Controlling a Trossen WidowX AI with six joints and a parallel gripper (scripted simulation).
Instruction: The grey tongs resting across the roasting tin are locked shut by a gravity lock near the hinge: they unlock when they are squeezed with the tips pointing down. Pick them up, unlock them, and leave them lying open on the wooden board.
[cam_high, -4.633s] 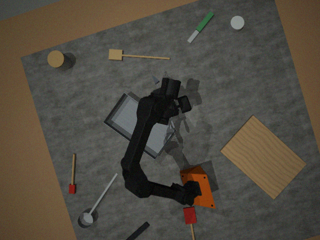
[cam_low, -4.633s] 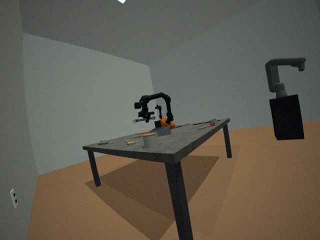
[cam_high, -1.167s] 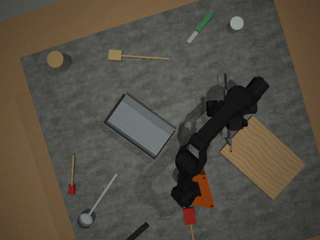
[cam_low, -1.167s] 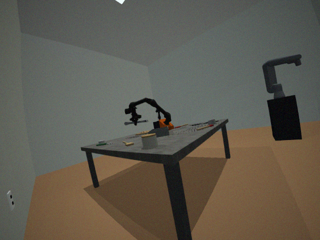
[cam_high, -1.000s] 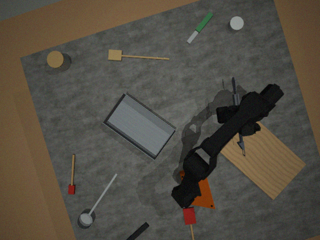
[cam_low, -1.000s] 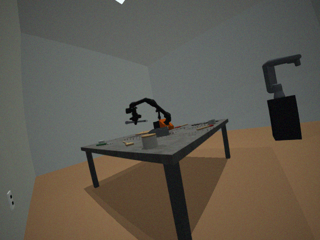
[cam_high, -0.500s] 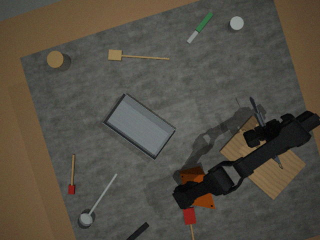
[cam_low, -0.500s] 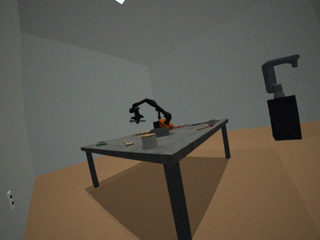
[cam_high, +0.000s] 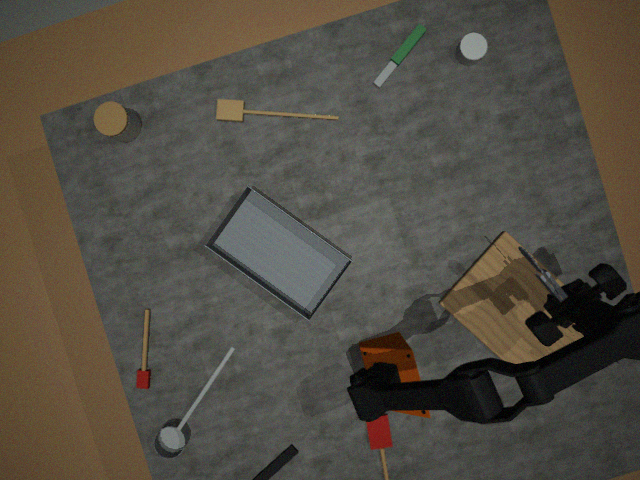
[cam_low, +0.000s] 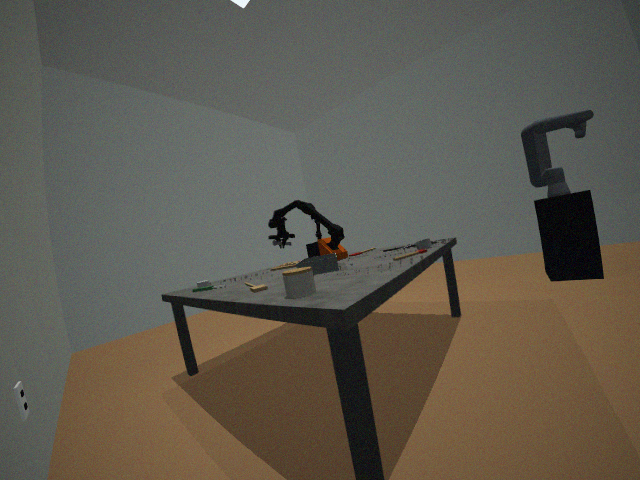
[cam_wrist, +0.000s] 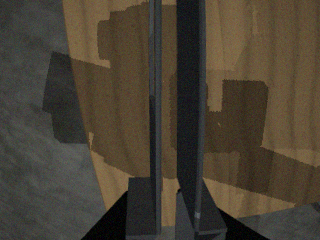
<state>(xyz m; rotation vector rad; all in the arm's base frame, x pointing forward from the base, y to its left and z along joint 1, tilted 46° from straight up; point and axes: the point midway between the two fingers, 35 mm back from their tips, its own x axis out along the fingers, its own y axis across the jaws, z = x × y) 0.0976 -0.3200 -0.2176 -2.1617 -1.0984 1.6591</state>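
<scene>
My gripper tip is 70 mm past the wooden board, 10 mm to the right of it and 130 mm above it. Round my gripper tip: roasting tin 230 mm ahead, 550 mm to the left, 110 mm below; red-headed spatula 330 mm behind, 440 mm to the left, 130 mm below; white cylinder 590 mm ahead, 20 mm to the right, 120 mm below.
</scene>
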